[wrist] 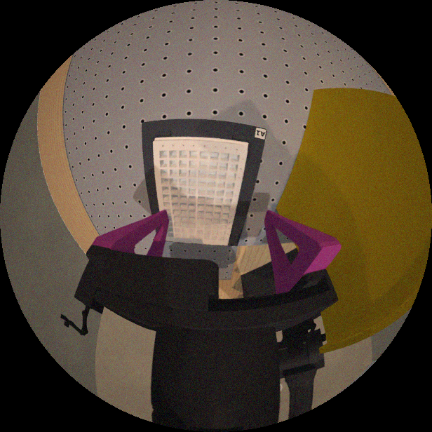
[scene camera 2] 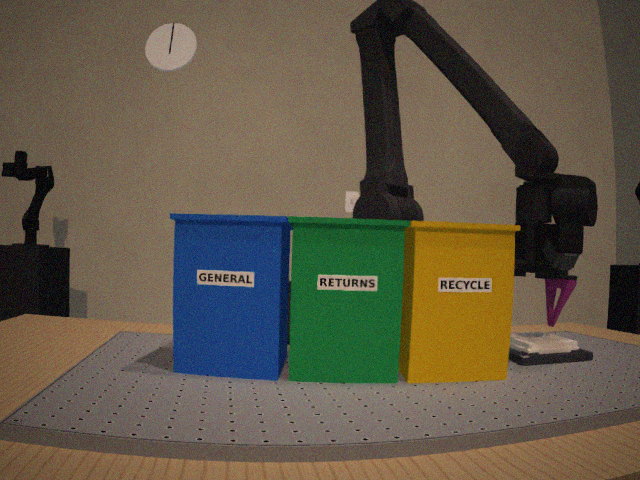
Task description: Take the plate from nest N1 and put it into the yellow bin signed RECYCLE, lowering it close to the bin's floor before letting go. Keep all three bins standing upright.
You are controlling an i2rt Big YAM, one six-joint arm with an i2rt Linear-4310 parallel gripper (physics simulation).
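Places are measured from the arm's base along level axes (x ahead, y left, z up), in metres.
Pixels of known places: gripper, fingertip midpoint: (scene camera 2: 525, 327).
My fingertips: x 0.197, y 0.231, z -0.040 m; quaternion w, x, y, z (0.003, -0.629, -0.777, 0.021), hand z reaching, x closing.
Ahead of a thing's pixels: the offset from my fingertips to its middle. Level surfaces: height alone.
The pale, many-welled plate @(dx -0.001, dy +0.020, dz -0.023 m) (scene camera 2: 545, 343) (wrist: 200, 175) lies flat in a dark nest @(dx -0.001, dy +0.020, dz -0.035 m) (scene camera 2: 560, 357) (wrist: 195, 127) to the right of the yellow bin. The nest has a small A1 tag at one corner; no N1 sign is readable. The yellow bin signed RECYCLE @(dx +0.083, dy -0.140, dz +0.048 m) (scene camera 2: 460, 330) (wrist: 360, 200) stands upright; its inside is hidden. My gripper (scene camera 2: 552, 324) (wrist: 216, 215) is open and empty, pointing down above the plate. In the wrist view its two purple fingers stand wide apart, either side of the plate's near part. The gap to the plate is hard to judge.
The green RETURNS bin @(dx +0.089, dy -0.272, dz +0.048 m) (scene camera 2: 346, 330) and blue GENERAL bin @(dx +0.094, dy -0.404, dz +0.048 m) (scene camera 2: 227, 330) stand upright left of the yellow bin, in a close row. The yellow bin's wall rises close beside my right finger in the wrist view. All stand on a grey perforated board @(dz -0.042 m) (scene camera 2: 206, 413) (wrist: 200, 60).
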